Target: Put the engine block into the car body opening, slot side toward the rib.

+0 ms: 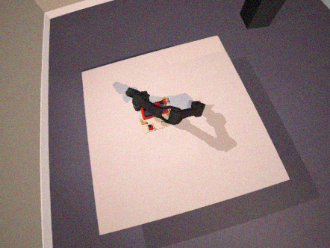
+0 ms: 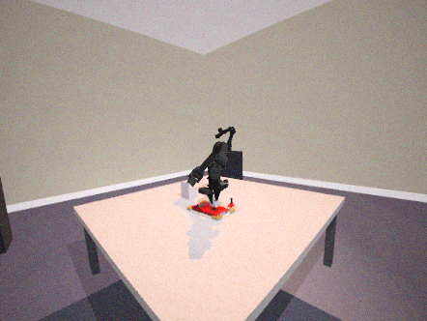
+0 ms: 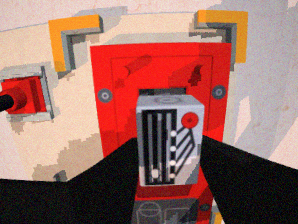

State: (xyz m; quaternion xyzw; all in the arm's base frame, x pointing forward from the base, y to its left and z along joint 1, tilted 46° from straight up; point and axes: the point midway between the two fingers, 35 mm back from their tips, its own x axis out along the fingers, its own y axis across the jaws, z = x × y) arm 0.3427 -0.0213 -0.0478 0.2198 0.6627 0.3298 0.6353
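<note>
The engine block is 1 cm below my gripper tip.
</note>
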